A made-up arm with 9 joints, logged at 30 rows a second.
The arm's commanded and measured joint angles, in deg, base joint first. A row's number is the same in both.
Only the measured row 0 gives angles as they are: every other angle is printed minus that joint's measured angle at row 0.
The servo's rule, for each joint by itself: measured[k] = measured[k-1] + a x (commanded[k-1-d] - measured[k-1]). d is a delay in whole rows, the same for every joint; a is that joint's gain. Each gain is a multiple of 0.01, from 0.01 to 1. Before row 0 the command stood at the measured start. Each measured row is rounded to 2 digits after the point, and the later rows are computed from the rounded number. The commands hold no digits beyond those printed.
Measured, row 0:
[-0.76, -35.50, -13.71, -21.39, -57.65, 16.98, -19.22, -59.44, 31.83]
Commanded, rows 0 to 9:
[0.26, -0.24, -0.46, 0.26, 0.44, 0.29, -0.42, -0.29, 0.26]
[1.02, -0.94, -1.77, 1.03, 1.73, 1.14, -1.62, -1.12, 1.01]
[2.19, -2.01, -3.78, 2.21, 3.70, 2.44, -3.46, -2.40, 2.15]
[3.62, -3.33, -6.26, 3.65, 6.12, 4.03, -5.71, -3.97, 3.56]
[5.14, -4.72, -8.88, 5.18, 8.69, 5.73, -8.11, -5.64, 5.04]
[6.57, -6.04, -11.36, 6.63, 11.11, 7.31, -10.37, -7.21, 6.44]
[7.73, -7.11, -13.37, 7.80, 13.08, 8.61, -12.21, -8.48, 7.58]
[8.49, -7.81, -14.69, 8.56, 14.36, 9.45, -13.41, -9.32, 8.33]
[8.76, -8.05, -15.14, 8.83, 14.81, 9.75, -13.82, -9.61, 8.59]
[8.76, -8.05, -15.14, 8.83, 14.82, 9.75, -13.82, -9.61, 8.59]
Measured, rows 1 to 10:
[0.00, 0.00, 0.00, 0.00, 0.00, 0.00, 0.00, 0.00, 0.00]
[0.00, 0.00, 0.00, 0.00, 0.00, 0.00, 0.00, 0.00, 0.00]
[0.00, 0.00, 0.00, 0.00, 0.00, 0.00, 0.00, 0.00, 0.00]
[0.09, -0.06, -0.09, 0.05, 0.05, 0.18, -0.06, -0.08, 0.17]
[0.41, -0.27, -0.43, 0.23, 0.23, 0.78, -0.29, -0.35, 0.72]
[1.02, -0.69, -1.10, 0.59, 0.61, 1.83, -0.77, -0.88, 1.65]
[1.90, -1.32, -2.13, 1.14, 1.22, 3.22, -1.51, -1.68, 2.89]
[3.00, -2.14, -3.48, 1.87, 2.04, 4.80, -2.50, -2.71, 4.29]
[4.21, -3.08, -5.06, 2.73, 3.04, 6.38, -3.68, -3.88, 5.69]
[5.41, -4.05, -6.72, 3.64, 4.14, 7.78, -4.96, -5.08, 6.92]
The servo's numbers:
d 3
a 0.34 0.24 0.20 0.18 0.11 0.63 0.15 0.26 0.65

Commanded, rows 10 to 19:
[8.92, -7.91, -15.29, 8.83, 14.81, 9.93, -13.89, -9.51, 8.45]
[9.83, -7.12, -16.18, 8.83, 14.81, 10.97, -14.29, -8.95, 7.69]
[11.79, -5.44, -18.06, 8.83, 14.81, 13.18, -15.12, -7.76, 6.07]
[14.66, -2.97, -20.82, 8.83, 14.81, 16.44, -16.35, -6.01, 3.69]
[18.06, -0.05, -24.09, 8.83, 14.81, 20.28, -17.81, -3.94, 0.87]
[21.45, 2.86, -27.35, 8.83, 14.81, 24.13, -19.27, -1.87, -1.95]
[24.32, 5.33, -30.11, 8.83, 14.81, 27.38, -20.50, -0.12, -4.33]
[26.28, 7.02, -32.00, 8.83, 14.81, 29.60, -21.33, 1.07, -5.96]
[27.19, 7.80, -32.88, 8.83, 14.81, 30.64, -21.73, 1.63, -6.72]
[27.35, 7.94, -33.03, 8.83, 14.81, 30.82, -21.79, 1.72, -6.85]
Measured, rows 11 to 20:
[6.46, -4.95, -8.31, 4.53, 5.26, 8.83, -6.23, -6.18, 7.84]
[7.24, -5.69, -9.68, 5.30, 6.31, 9.41, -7.37, -7.07, 8.33]
[7.76, -6.26, -10.77, 5.94, 7.25, 9.62, -8.34, -7.73, 8.50]
[8.15, -6.66, -11.67, 6.46, 8.08, 9.82, -9.17, -8.19, 8.47]
[8.72, -6.77, -12.57, 6.89, 8.82, 10.54, -9.94, -8.39, 7.96]
[9.76, -6.45, -13.67, 7.24, 9.48, 12.20, -10.72, -8.23, 6.73]
[11.43, -5.61, -15.10, 7.53, 10.07, 14.87, -11.56, -7.65, 4.75]
[13.68, -4.28, -16.90, 7.76, 10.59, 18.28, -12.50, -6.69, 2.23]
[16.32, -2.57, -18.99, 7.95, 11.05, 21.97, -13.52, -5.44, -0.49]
[19.04, -0.67, -21.21, 8.11, 11.46, 25.38, -14.57, -4.06, -2.99]

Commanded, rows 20 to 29:
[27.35, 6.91, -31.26, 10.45, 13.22, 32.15, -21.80, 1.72, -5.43]
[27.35, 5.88, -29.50, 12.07, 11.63, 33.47, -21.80, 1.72, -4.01]
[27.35, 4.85, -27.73, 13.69, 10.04, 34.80, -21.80, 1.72, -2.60]
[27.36, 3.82, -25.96, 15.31, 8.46, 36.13, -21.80, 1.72, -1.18]
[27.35, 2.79, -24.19, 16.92, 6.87, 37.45, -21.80, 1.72, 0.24]
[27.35, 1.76, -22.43, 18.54, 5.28, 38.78, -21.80, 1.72, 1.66]
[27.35, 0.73, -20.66, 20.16, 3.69, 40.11, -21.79, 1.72, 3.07]
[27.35, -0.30, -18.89, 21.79, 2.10, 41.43, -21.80, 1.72, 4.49]
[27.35, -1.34, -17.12, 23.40, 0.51, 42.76, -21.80, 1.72, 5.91]
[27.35, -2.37, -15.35, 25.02, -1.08, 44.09, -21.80, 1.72, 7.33]
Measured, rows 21 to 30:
[21.50, 1.18, -23.37, 8.24, 11.83, 28.04, -15.58, -2.73, -4.92]
[23.43, 2.77, -25.27, 8.35, 12.16, 29.68, -16.50, -1.60, -6.09]
[24.76, 4.01, -26.82, 8.44, 12.45, 30.40, -17.29, -0.74, -6.58]
[25.64, 4.71, -27.71, 8.80, 12.53, 31.50, -17.97, -0.10, -5.83]
[26.22, 4.99, -28.07, 9.39, 12.43, 32.74, -18.54, 0.37, -4.65]
[26.60, 4.96, -28.00, 10.16, 12.17, 34.04, -19.03, 0.72, -3.32]
[26.86, 4.69, -27.59, 11.09, 11.76, 35.36, -19.45, 0.98, -1.93]
[27.03, 4.23, -26.91, 12.14, 11.22, 36.68, -19.80, 1.17, -0.52]
[27.14, 3.64, -26.01, 13.29, 10.57, 38.00, -20.10, 1.31, 0.90]
[27.21, 2.94, -24.94, 14.53, 9.81, 39.33, -20.35, 1.42, 2.31]

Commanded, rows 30 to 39:
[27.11, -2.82, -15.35, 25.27, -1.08, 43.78, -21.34, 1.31, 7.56]
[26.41, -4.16, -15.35, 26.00, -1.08, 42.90, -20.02, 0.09, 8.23]
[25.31, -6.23, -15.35, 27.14, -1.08, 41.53, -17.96, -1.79, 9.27]
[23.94, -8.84, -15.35, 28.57, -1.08, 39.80, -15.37, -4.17, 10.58]
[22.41, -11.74, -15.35, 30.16, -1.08, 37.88, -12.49, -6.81, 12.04]
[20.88, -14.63, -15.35, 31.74, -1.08, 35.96, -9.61, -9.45, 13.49]
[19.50, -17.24, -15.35, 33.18, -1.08, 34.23, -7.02, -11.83, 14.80]
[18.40, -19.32, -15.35, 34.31, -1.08, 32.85, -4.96, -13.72, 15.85]
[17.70, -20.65, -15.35, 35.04, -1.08, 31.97, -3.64, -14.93, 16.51]
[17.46, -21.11, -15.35, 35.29, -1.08, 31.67, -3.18, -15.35, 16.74]
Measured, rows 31 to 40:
[27.26, 2.16, -23.73, 15.84, 8.96, 40.65, -20.57, 1.50, 3.73]
[27.29, 1.32, -22.41, 17.20, 8.03, 41.98, -20.75, 1.56, 5.15]
[27.31, 0.43, -21.00, 18.61, 7.03, 43.31, -20.91, 1.60, 6.57]
[27.24, -0.35, -19.87, 19.81, 6.14, 43.61, -20.97, 1.52, 7.21]
[26.96, -1.26, -18.97, 20.92, 5.35, 43.16, -20.83, 1.15, 7.87]
[26.40, -2.45, -18.25, 22.04, 4.64, 42.13, -20.40, 0.39, 8.78]
[25.56, -3.98, -17.67, 23.22, 4.01, 40.66, -19.65, -0.80, 9.95]
[24.49, -5.84, -17.21, 24.47, 3.45, 38.91, -18.58, -2.36, 11.31]
[23.26, -7.95, -16.84, 25.78, 2.95, 37.05, -17.23, -4.20, 12.73]
[21.98, -10.18, -16.54, 27.11, 2.51, 35.27, -15.70, -6.18, 14.08]

